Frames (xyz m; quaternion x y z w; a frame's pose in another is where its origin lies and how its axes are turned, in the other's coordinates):
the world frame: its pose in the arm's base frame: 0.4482 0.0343 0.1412 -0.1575 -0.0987 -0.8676 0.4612
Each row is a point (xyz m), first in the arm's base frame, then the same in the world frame.
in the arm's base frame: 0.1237 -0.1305 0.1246
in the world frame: 0.2911 -0.1787 -0.1268
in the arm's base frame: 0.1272 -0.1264 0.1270
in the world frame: 0.2870 -0.1780 -0.1226
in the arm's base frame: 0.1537 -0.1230 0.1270
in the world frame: 0.2704 -0.1579 -0.1167
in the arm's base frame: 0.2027 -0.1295 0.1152
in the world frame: 0.2454 -0.1139 -0.1208
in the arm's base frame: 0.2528 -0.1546 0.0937
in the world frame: 0.2306 -0.0588 -0.1396
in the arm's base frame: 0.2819 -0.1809 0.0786
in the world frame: 0.2300 -0.0204 -0.1567
